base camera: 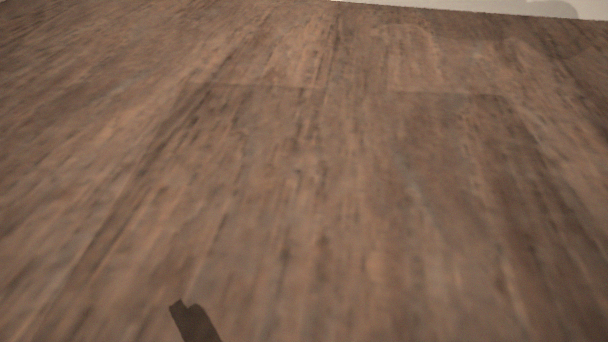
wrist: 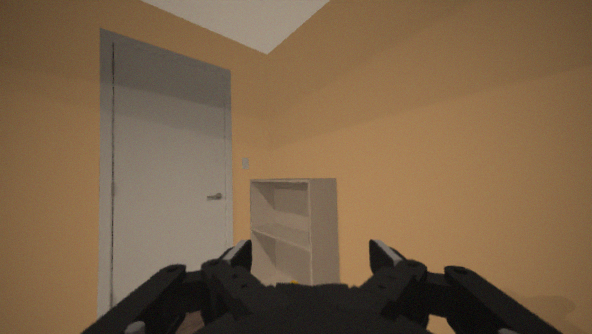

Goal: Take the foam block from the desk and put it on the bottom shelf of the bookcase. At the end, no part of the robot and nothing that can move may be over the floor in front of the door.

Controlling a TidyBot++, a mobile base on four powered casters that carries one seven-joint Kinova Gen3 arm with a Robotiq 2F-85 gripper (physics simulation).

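Places are measured from the arm's base along level axes (x ahead, y left, z up), in metres.
Pixels of known places: gripper, fingertip midpoint: (wrist: 309,253).
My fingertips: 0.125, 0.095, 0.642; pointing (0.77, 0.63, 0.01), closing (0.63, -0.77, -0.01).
Behind a point stands the place of what it marks, as x, y, z.
The pale bookcase (wrist: 325,225) {1.192, 0.811, 0.342} stands in the room corner, right of the door, in the wrist view. Its upper shelves show, and its lowest part is hidden behind my gripper. A small bit of something yellow (wrist: 294,283) shows at the low edge of its lower compartment, just above the gripper's body. I cannot tell for sure whether it is the foam block. My gripper (wrist: 309,253) {0.125, 0.095, 0.642} is open and empty, pointing level across the room, with the bookcase beyond its fingers. The grey door (wrist: 165,175) {0.504, 1.814, 0.719} is shut, left of the bookcase. The desk does not show.
In the base camera view, wooden floor (base camera: 310,175) {0.463, -0.006, -0.396} stretches to a pale wall base (base camera: 450,4) {1.180, -0.395, -0.382} at the top right. A dark arm-like shadow (base camera: 195,320) {0.252, 0.103, -0.396} falls on the floor at the bottom. An orange wall (wrist: 450,175) {1.260, 0.114, 0.675} runs right of the bookcase.
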